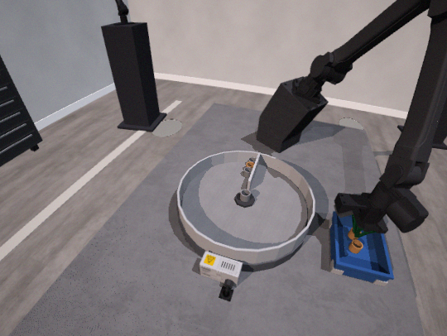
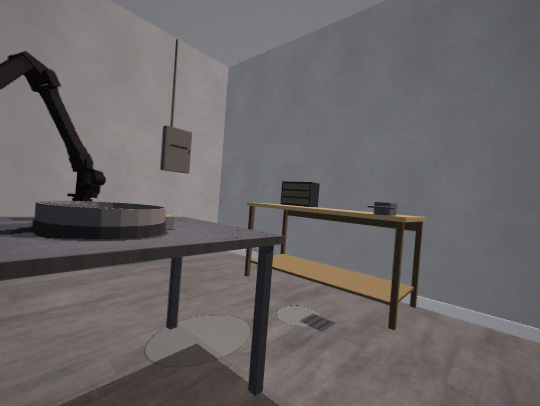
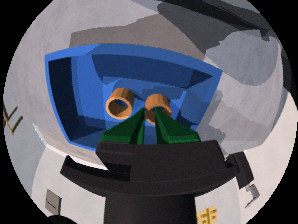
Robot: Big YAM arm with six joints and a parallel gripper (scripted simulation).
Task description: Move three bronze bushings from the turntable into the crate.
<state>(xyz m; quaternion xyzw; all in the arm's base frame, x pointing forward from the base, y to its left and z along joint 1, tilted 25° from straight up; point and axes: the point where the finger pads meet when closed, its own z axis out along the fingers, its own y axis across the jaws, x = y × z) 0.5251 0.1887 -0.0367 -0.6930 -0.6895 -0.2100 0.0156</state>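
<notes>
My hand is 4 cm short of the blue crate, 1 cm to the left of it and 1 cm above it. Also, from my hand: round turntable (35 cm to the right, 5 cm behind, 2 cm above).
</notes>
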